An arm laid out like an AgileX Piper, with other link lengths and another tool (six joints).
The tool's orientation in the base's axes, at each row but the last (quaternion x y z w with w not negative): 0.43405, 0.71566, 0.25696, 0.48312; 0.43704, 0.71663, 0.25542, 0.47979; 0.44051, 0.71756, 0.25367, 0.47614; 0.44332, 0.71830, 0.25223, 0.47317; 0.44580, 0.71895, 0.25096, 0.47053; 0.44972, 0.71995, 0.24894, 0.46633; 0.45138, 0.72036, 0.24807, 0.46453; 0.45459, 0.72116, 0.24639, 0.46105; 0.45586, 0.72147, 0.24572, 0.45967; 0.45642, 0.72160, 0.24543, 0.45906; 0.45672, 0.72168, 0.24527, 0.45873
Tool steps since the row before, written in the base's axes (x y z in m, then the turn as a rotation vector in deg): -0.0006, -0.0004, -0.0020, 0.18, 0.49, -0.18; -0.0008, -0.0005, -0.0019, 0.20, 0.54, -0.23; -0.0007, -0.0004, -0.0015, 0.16, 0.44, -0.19; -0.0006, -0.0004, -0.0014, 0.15, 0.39, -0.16; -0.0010, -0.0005, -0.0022, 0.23, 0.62, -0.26; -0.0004, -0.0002, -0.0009, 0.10, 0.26, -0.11; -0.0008, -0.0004, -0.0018, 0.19, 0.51, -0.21; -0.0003, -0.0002, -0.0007, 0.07, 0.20, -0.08; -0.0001, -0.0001, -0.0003, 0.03, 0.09, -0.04; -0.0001, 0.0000, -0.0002, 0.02, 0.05, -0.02; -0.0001, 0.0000, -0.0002, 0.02, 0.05, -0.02
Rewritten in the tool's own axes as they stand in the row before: 0.0007, -0.0020, 0.0003, 0.48, 0.17, 0.21; 0.0006, -0.0020, 0.0001, 0.55, 0.16, 0.25; 0.0005, -0.0016, 0.0000, 0.45, 0.13, 0.20; 0.0004, -0.0015, 0.0001, 0.39, 0.12, 0.18; 0.0007, -0.0024, 0.0001, 0.62, 0.19, 0.28; 0.0003, -0.0010, 0.0001, 0.26, 0.08, 0.12; 0.0006, -0.0019, 0.0001, 0.51, 0.16, 0.23; 0.0002, -0.0008, 0.0001, 0.20, 0.06, 0.09; 0.0001, -0.0003, 0.0001, 0.09, 0.02, 0.04; 0.0001, -0.0002, 0.0000, 0.05, 0.02, 0.02; 0.0001, -0.0002, 0.0000, 0.05, 0.02, 0.02
